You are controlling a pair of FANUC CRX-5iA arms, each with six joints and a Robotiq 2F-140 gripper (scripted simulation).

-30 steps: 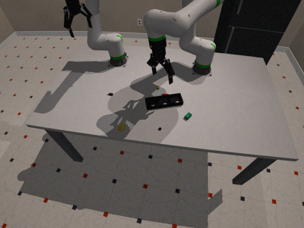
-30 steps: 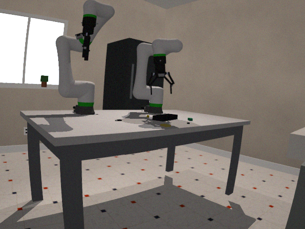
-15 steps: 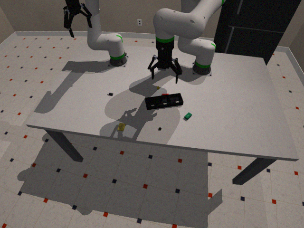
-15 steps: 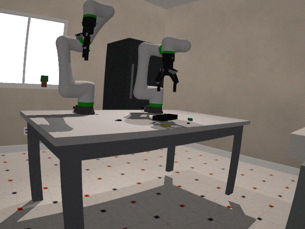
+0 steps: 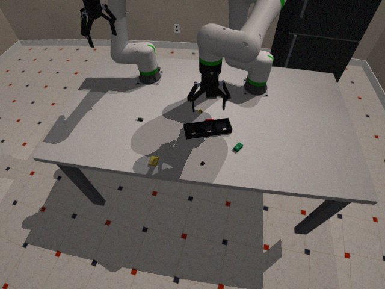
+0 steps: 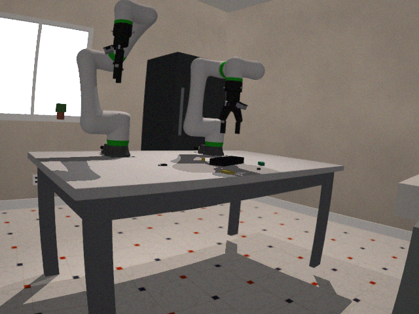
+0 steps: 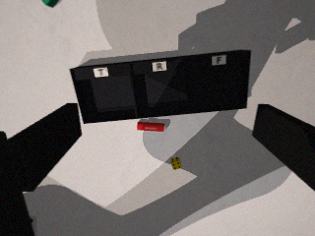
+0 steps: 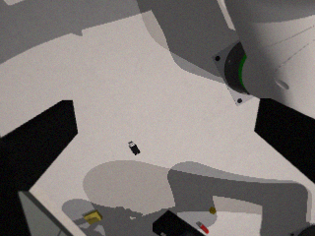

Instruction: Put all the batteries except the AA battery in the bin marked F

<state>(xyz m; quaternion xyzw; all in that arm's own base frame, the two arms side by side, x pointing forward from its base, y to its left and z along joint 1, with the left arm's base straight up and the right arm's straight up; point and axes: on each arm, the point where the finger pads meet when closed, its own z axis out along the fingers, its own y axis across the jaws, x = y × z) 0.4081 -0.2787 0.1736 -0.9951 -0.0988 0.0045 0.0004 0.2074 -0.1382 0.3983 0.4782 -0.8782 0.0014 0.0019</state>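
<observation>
Right now my left hand is 80 mm short of the green 9 V battery, 180 mm to the right of it and 160 mm above it. From my left hand the other things lie so: three joined black bins 160 mm below; then red cylindrical battery 80 mm behind, 170 mm below; then yellow die 140 mm behind, 60 mm to the right, 170 mm below.
</observation>
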